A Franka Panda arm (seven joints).
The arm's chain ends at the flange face. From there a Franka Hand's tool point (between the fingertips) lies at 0.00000 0.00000 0.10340 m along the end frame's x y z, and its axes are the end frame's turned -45 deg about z.
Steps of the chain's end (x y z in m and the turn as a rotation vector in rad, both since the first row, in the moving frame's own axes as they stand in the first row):
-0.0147 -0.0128 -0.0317 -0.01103 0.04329 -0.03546
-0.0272 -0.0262 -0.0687 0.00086 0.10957 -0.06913
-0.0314 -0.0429 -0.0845 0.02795 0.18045 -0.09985
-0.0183 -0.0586 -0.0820 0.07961 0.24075 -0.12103
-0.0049 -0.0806 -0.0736 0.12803 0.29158 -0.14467
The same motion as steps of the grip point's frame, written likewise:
0.0011 -0.0155 -0.0318 -0.03841 0.02281 -0.03546
0.0076 -0.0301 -0.0693 -0.07687 0.07809 -0.06913
0.0238 -0.0422 -0.0862 -0.10783 0.14736 -0.09985
0.0523 -0.0442 -0.0853 -0.11394 0.22653 -0.12103
0.0844 -0.0509 -0.0788 -0.11565 0.29671 -0.14467

